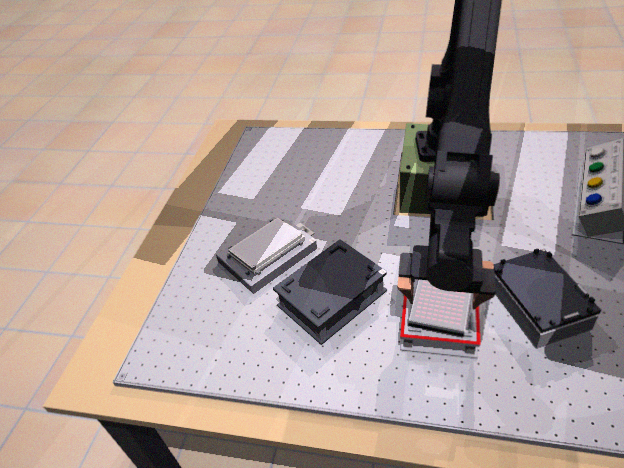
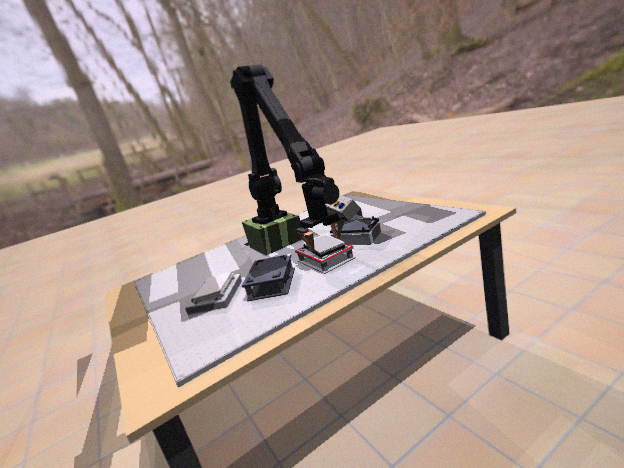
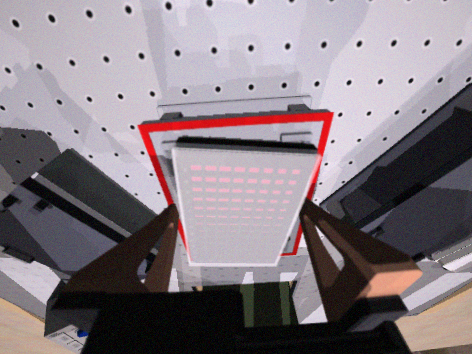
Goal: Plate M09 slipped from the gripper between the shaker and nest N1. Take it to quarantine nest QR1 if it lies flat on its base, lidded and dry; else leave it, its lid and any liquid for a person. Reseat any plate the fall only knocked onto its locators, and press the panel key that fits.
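Pixels of known places: gripper, fingertip midpoint: (image 1: 442, 303) (image 2: 325, 246) (image 3: 237, 205); arm's base at its link origin: (image 2: 270, 218).
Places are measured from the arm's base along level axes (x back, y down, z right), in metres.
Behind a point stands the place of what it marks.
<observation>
A light plate (image 1: 441, 308) @[z 0.067, x -0.389, y 0.032 m] (image 2: 328, 244) @[z 0.067, x -0.392, y 0.032 m] (image 3: 240, 200) @[z 0.067, x -0.386, y 0.032 m] with pink wells showing through its top stands base down in the red-rimmed nest (image 1: 438, 339) @[z 0.077, x -0.432, y 0.054 m] (image 2: 322, 261) @[z 0.131, x -0.423, y 0.054 m] (image 3: 235, 121) @[z 0.075, x -0.432, y 0.053 m]. It looks slightly askew to the rim, with a dark band under its front edge; whether it is fully seated I cannot tell. My gripper (image 1: 443, 303) @[z 0.062, x -0.370, y 0.044 m] (image 2: 324, 243) @[z 0.062, x -0.370, y 0.044 m] (image 3: 237, 205) @[z 0.062, x -0.370, y 0.044 m] is open, with one brown finger on each side of this plate and nothing held. A pale plate-like piece (image 1: 269, 243) @[z 0.364, x -0.199, y 0.050 m] (image 2: 214, 289) @[z 0.391, x -0.236, y 0.049 m] lies on the dark-based device at the left. Labels are unreadable, so I cannot tell which plate is M09.
A black nest (image 1: 332, 279) @[z 0.241, x -0.307, y 0.042 m] (image 2: 267, 272) @[z 0.263, x -0.329, y 0.041 m] with corner locators stands left of the red-rimmed nest. Another dark block (image 1: 546, 288) @[z -0.105, x -0.352, y 0.039 m] (image 2: 358, 229) @[z -0.070, x -0.394, y 0.039 m] with pegs stands close on the right. The key panel (image 1: 607, 183) @[z -0.277, x -0.122, y 0.022 m] (image 2: 347, 205) @[z -0.242, x -0.192, y 0.027 m] stands at the back right. The green arm base (image 1: 415, 186) @[z 0.071, x -0.077, y 0.033 m] (image 2: 272, 232) @[z 0.056, x -0.080, y 0.028 m] is behind.
</observation>
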